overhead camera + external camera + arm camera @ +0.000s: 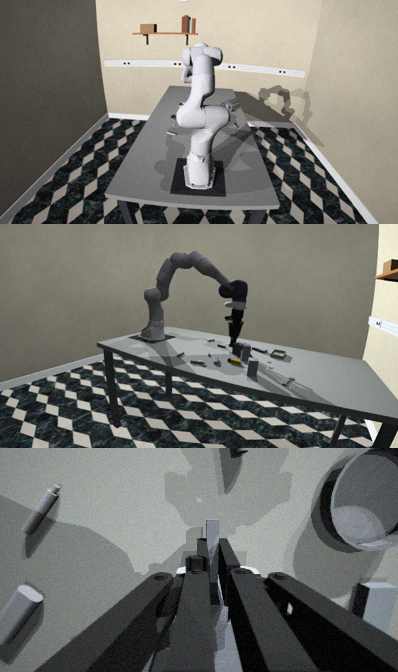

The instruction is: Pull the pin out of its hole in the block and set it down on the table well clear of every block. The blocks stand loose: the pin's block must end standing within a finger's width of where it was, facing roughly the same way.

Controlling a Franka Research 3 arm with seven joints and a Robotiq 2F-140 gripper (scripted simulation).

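My gripper is now 3 cm above the grey square pin and 1 cm short of it. From my hand the other things lie so: round dish (17 cm to the left, 6 cm below, 1 cm ahead); grey block (5 cm ahead, 3 cm below, 2 cm to the right); grey rod (11 cm behind, 7 cm to the left, 6 cm below).
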